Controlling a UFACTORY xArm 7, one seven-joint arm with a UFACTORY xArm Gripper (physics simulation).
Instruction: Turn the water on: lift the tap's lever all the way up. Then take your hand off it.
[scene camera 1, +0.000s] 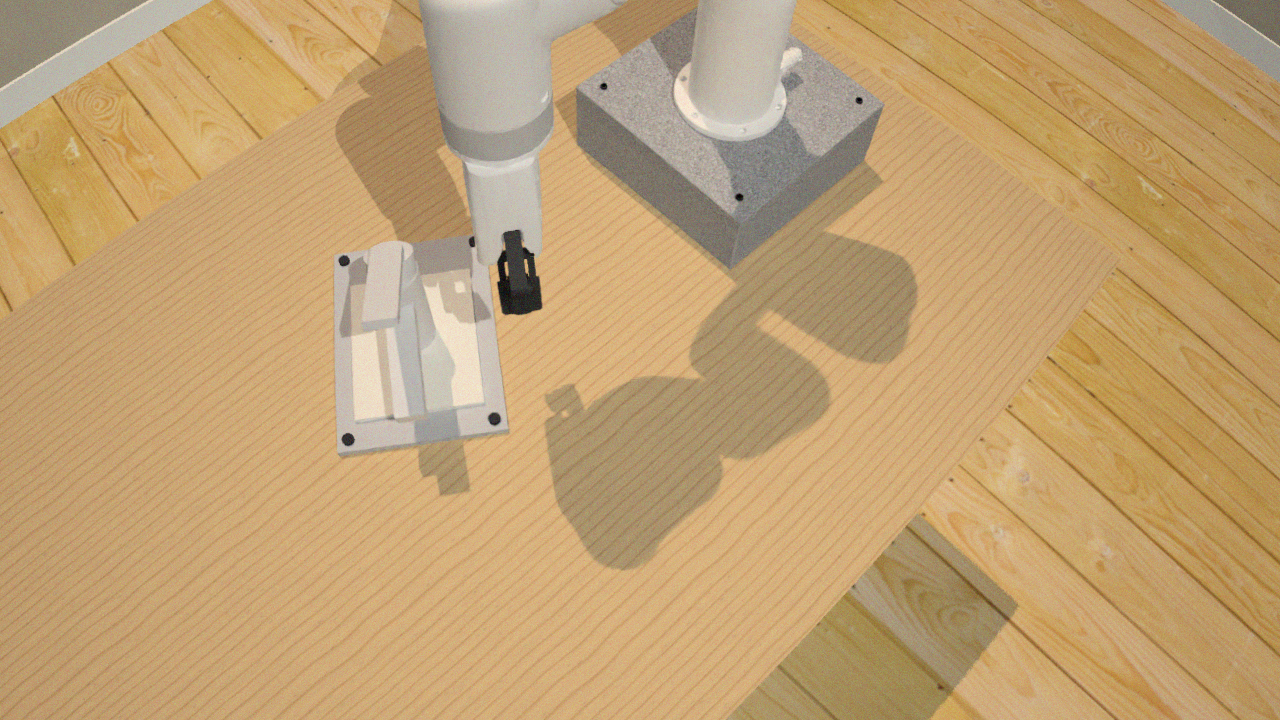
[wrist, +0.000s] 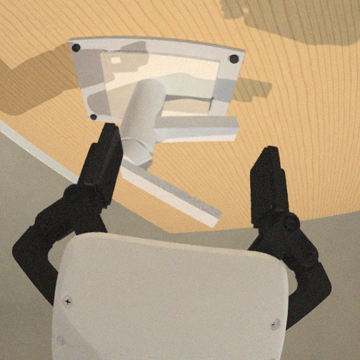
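Seen in the pictures: gripper, between the fingertips: (scene camera 1: 515, 262); arm's base, origin of its link: (scene camera 1: 729, 98).
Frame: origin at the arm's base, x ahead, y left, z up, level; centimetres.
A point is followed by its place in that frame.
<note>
The tap is light grey. Its round body (scene camera 1: 407, 259) @[x 41.1, y 0.3, z 5.4 cm] (wrist: 145, 105) rises from a base plate (scene camera 1: 492, 380) @[x 38.9, y 8.0, z -8.9 cm] (wrist: 190, 48) with black screws at its corners. The long spout (scene camera 1: 408, 376) @[x 46.4, y 6.5, z -1.3 cm] (wrist: 197, 131) reaches out from the body. The flat lever (scene camera 1: 383, 286) @[x 44.9, y 3.5, z 8.5 cm] (wrist: 170, 194) stands at the top, tilted up at a clear angle away from the spout. My black gripper (scene camera 1: 520, 300) (wrist: 189, 146) is open and empty, right of the lever in the scene view and apart from it. In the wrist view the left finger shows close beside the body; the depth between them is hard to tell.
The wooden table (scene camera 1: 223, 555) @[x 70.5, y 6.2, z -9.7 cm] (wrist: 315, 150) bears the tap and the grey block (scene camera 1: 662, 179) @[x 11.4, y 1.9, z -4.2 cm] under the arm's base. The arm hangs over the table behind the tap's plate, and its shadows fall across the table and part of the plate.
</note>
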